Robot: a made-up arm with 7 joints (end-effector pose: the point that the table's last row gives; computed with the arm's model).
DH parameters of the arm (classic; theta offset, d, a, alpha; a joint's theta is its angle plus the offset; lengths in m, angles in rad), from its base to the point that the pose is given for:
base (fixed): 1.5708 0.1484 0 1.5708
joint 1: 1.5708 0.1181 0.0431 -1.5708
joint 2: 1.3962 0 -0.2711 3.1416
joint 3: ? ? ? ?
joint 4: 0 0.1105 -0.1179 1.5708
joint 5: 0 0.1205 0.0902 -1.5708
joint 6: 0 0.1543 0.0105 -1.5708
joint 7: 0 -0.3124 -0.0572 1.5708
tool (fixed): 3.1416 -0.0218 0 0
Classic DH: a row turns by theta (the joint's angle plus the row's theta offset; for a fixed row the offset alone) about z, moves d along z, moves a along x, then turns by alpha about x.
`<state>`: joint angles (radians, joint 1 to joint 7).
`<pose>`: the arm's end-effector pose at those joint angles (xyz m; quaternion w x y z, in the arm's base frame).
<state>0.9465 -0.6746 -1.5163 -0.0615 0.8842 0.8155 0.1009</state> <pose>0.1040 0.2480 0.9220 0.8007 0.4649 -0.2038 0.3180</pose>
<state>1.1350 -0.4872 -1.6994 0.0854 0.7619 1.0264 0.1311</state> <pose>-0.0609 0.2295 0.8434 0.7522 0.3519 -0.4674 0.3030</pose>
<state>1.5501 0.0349 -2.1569 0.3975 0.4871 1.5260 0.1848</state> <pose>0.1088 0.3464 0.6519 0.7043 -0.1528 -0.6890 0.0761</pose>
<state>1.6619 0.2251 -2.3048 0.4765 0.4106 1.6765 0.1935</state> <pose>0.2606 0.3062 0.6156 0.7283 -0.3114 -0.6104 -0.0107</pose>
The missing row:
joint 3: -0.1746 0.406 -0.1108 -1.5708
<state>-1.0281 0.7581 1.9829 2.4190 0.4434 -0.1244 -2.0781</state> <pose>0.5114 0.4901 0.2997 0.3594 0.4394 -0.6987 -0.4354</pose>
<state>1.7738 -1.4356 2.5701 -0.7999 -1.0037 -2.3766 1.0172</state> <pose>-0.1332 0.3324 0.5311 0.8269 -0.2393 -0.4192 0.2885</pose>
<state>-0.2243 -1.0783 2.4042 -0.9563 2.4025 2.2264 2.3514</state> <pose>-0.1505 -0.1117 -0.1005 0.1578 -0.8844 0.0921 -0.4296</pose>
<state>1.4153 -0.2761 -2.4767 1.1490 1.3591 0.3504 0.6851</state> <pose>0.2270 0.5142 0.8930 0.8438 0.0088 -0.5141 -0.1541</pose>
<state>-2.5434 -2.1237 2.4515 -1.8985 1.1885 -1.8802 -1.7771</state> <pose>-0.0176 -0.1279 0.1502 0.6579 0.4945 0.2956 -0.4850</pose>
